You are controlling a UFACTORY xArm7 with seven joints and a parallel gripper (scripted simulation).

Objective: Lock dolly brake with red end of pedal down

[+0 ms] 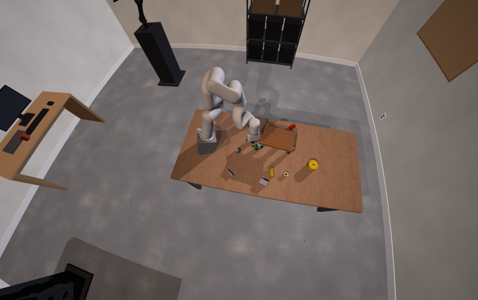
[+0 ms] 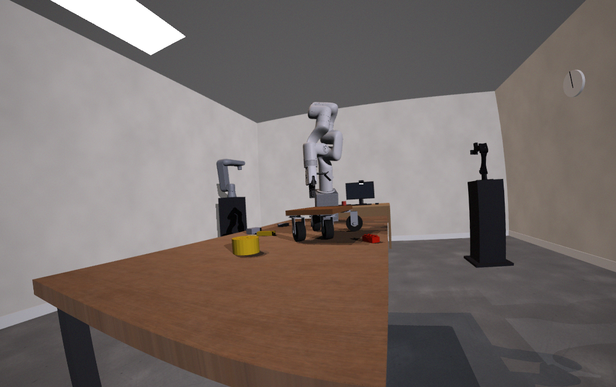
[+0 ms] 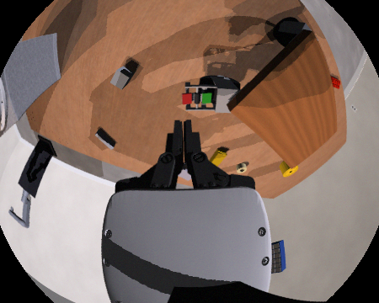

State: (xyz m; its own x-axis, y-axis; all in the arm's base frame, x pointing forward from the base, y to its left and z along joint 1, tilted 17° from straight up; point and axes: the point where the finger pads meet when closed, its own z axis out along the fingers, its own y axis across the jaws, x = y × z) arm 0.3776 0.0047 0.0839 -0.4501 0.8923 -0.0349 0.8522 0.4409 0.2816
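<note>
The brake pedal is 20 mm ahead of my hand, 10 mm to the left of it and 110 mm below it. The rest, counted from my hand: yellow bar 210 mm ahead, 190 mm to the right, 180 mm below; then red brick 380 mm ahead, 320 mm to the left, 180 mm below; then grey box 140 mm ahead, 290 mm to the right, 180 mm below.
</note>
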